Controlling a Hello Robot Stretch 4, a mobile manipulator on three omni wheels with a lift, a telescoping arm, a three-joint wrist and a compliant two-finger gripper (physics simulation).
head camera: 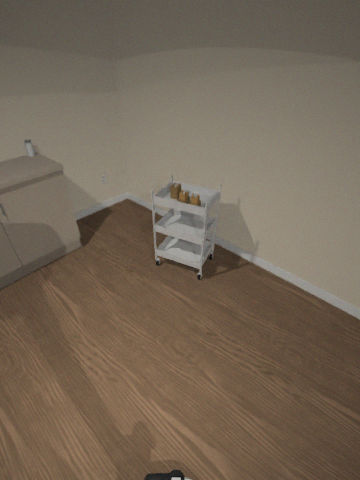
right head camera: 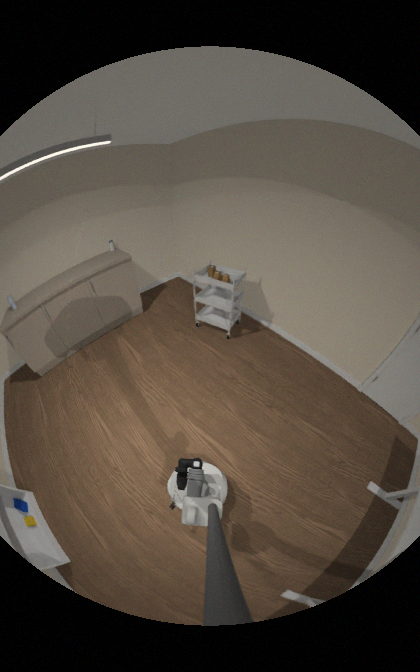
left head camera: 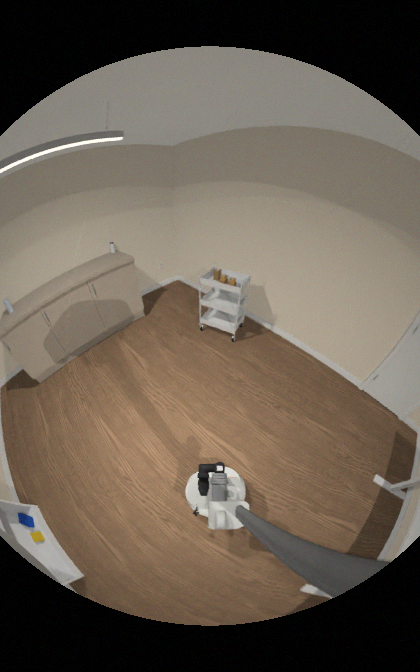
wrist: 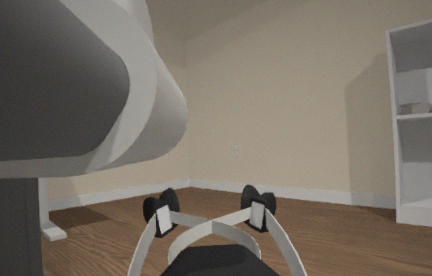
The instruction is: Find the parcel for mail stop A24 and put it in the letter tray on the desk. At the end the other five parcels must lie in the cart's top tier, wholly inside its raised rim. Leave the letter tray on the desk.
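Places are measured from the robot's base along level axes (x left, y back, z up), in centimetres.
Pixels of known places: gripper, between the fingertips: (wrist: 209,202).
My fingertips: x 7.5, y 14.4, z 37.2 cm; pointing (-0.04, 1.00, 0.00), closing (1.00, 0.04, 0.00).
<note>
Behind a point stands the place of what it marks.
A white three-tier cart (head camera: 167,202) @(x 7.7, y -170.6, z 67.4 cm) (left head camera: 215,284) (right head camera: 205,278) stands by the far wall near the room's corner. Three brown parcels show in its top tier, close to the front rim: a taller left one (head camera: 175,191) @(x 1.8, y -183.7, z 70.4 cm) (left head camera: 217,274) (right head camera: 212,270), a middle one (head camera: 184,196) @(x -5.1, y -173.0, z 71.4 cm) and a right one (head camera: 195,199) @(x -13.1, y -167.1, z 72.0 cm). Their labels are too small to read, and I cannot tell whether others stand behind them. My gripper (wrist: 209,202) @(x 7.5, y 14.4, z 37.2 cm) is open and empty, far from the cart across the floor. The letter tray and the desk's top do not show.
A beige cabinet (head camera: 40,215) @(x 117.7, y -178.1, z 51.4 cm) (left head camera: 95,310) with bottles on top stands left of the cart. A white shelf unit (wrist: 395,150) @(x 105.6, y 120.2, z 36.5 cm) stands at the right in the wrist view; blue (left head camera: 26,520) and yellow (left head camera: 37,536) items lie in it. White legs (left head camera: 389,486) (right head camera: 383,495) stand at the right, before a door (left head camera: 400,370).
</note>
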